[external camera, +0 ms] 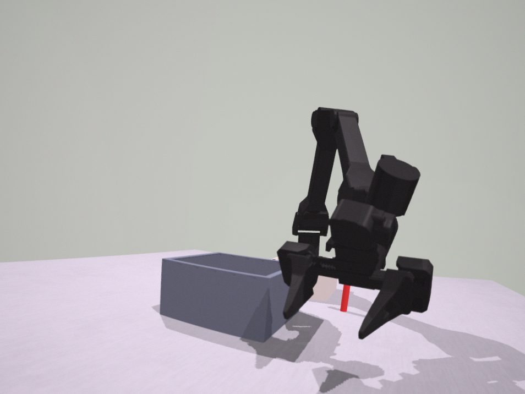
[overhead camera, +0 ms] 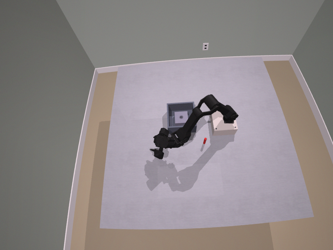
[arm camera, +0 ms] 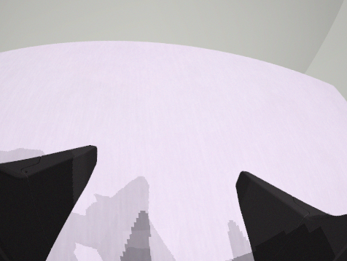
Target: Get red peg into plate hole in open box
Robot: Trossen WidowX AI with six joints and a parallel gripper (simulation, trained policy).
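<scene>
The red peg lies 340 mm behind my gripper tip, 40 mm to the right of it and 40 mm below it. The rest, counted from my gripper tip: pale plate 180 mm behind, 210 mm to the right, 30 mm below; grey box 180 mm behind, 210 mm to the right, 50 mm below.
</scene>
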